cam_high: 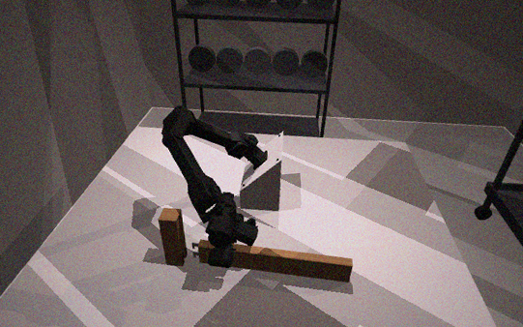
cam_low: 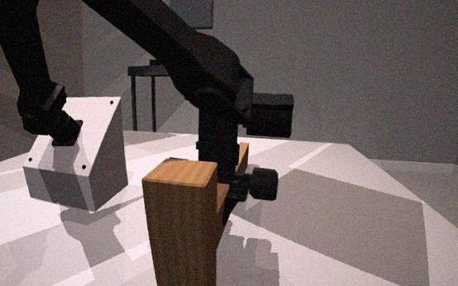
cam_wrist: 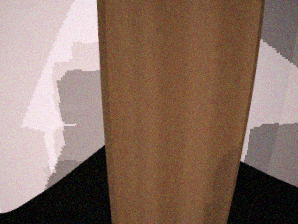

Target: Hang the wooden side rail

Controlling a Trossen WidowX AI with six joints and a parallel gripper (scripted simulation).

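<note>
My gripper tip is 1 cm past the headboard post, 15 cm to the left of it and 6 cm below it.
</note>
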